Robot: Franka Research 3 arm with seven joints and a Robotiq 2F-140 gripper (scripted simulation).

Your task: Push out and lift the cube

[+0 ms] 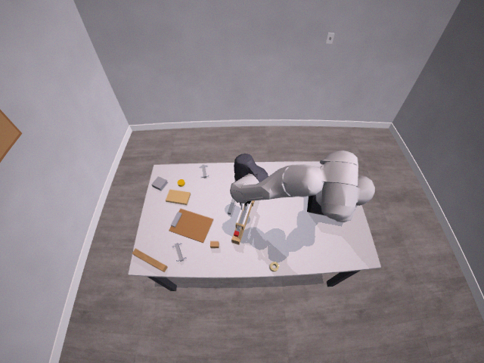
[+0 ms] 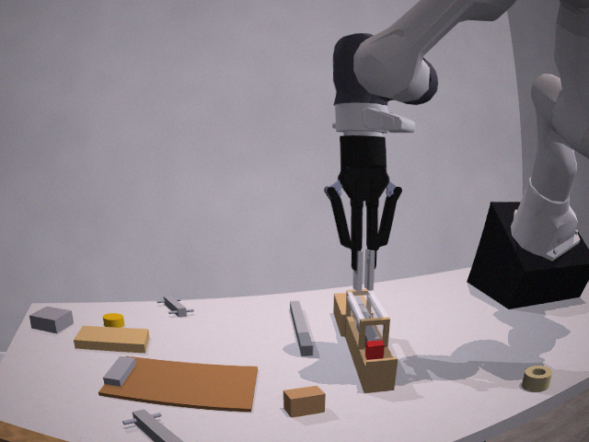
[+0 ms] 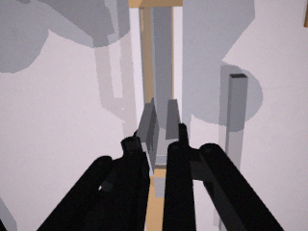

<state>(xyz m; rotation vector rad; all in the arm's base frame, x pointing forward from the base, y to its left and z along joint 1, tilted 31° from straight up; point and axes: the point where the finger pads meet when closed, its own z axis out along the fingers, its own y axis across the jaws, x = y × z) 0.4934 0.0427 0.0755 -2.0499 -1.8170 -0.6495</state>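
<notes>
Right now the red cube is 140 mm to the left of my hand, 90 mm below it and 30 mm ahead of it. From my hand the other things lie so: tan wooden block (200 mm to the left, 160 mm ahead, 130 mm below); then long grey bar (160 mm to the right, 140 mm below, 60 mm ahead); then tan wooden channel (90 mm below, 10 mm to the left).
</notes>
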